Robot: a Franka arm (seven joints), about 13 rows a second.
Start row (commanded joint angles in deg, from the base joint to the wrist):
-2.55 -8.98 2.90 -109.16 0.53 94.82 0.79
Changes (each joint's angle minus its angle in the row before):
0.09 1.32 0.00 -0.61 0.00 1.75 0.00
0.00 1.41 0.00 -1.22 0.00 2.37 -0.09
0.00 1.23 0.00 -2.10 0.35 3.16 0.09
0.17 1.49 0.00 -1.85 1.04 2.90 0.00
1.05 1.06 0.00 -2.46 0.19 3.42 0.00
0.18 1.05 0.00 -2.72 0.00 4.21 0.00
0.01 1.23 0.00 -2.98 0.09 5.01 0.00
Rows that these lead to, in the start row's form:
-2.46 -7.66 2.90 -109.77 0.53 96.57 0.79
-2.46 -6.25 2.90 -110.99 0.53 98.94 0.70
-2.46 -5.02 2.90 -113.09 0.88 102.10 0.79
-2.29 -3.53 2.90 -114.94 1.92 105.00 0.79
-1.24 -2.47 2.90 -117.40 2.11 108.42 0.79
-1.06 -1.42 2.90 -120.12 2.11 112.63 0.79
-1.05 -0.19 2.90 -123.10 2.20 117.64 0.79

